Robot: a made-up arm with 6 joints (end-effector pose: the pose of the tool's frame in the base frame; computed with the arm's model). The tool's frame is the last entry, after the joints. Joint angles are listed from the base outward.
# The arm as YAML. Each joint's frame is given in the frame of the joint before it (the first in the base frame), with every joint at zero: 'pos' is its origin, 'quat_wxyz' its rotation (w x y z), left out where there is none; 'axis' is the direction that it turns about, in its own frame. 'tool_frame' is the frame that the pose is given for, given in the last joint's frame.
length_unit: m
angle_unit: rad
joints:
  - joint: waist
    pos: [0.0, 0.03, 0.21]
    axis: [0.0, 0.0, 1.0]
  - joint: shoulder
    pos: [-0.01, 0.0, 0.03]
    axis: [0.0, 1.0, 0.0]
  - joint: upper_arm
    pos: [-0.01, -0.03, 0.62]
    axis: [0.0, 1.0, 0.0]
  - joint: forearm
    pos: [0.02, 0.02, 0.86]
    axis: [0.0, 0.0, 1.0]
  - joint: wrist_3
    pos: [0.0, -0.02, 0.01]
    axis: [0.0, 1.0, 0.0]
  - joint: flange
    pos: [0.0, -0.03, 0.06]
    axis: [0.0, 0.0, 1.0]
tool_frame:
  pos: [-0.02, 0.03, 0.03]
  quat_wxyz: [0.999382, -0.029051, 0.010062, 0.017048]
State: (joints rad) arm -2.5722 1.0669 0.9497 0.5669 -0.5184 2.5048
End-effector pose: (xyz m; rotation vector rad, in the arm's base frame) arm -1.2126 -0.6188 0.1150 0.2614 -1.5205 0.1179
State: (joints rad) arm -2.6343 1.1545 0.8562 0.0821 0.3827 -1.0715
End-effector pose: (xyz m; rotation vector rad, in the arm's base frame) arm -1.2179 -0.6195 0.0327 -2.1021 -1.9338 1.0146
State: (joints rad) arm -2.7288 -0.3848 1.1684 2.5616 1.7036 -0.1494
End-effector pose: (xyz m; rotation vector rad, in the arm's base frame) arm -0.2815 -0.1528 1.4625 0.2622 1.0261 0.1087
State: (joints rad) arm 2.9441 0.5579 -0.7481 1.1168 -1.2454 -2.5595
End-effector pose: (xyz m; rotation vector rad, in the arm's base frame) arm -0.1538 0.1681 1.6932 -0.1093 1.4524 1.4320
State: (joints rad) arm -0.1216 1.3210 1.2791 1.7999 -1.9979 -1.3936
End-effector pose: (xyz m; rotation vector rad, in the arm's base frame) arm 0.9550 -0.1820 -0.3646 1.1133 1.5228 -2.2778
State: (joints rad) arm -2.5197 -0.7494 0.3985 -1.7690 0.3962 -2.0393
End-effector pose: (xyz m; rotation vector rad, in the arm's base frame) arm 0.6096 0.5499 1.5560 -0.6195 0.1367 0.0555
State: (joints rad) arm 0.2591 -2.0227 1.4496 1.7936 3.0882 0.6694
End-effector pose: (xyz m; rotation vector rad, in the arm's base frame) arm -0.9238 -0.1769 0.6440 -1.6770 2.0564 -0.2020
